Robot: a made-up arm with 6 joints. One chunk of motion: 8 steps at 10 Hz.
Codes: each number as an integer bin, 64 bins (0 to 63) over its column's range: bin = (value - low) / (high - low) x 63, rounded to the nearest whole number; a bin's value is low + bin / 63 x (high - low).
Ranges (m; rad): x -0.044..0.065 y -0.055..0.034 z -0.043..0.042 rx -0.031..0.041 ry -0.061..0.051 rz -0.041..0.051
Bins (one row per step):
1: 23 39 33 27 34 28
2: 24 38 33 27 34 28
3: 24 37 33 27 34 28
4: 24 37 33 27 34 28
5: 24 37 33 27 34 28
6: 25 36 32 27 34 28
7: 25 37 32 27 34 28
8: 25 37 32 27 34 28
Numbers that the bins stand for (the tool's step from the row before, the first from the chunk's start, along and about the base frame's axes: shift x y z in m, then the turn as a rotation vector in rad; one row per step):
1: -0.00421 0.00010 0.00152 -0.00014 -0.00056 -0.00011
2: -0.00248 -0.00132 0.00152 -0.00014 -0.00056 -0.00011
3: -0.00248 -0.00273 0.00152 -0.00014 -0.00056 -0.00011
4: -0.00248 -0.00273 0.00152 -0.00014 -0.00056 -0.00011
5: -0.00248 -0.00273 0.00152 -0.00014 -0.00056 -0.00011
6: -0.00075 -0.00414 0.00017 -0.00014 -0.00056 -0.00011
7: -0.00075 -0.00273 0.00017 -0.00014 -0.00056 -0.00011
8: -0.00075 -0.00273 0.00017 -0.00014 -0.00056 -0.00011

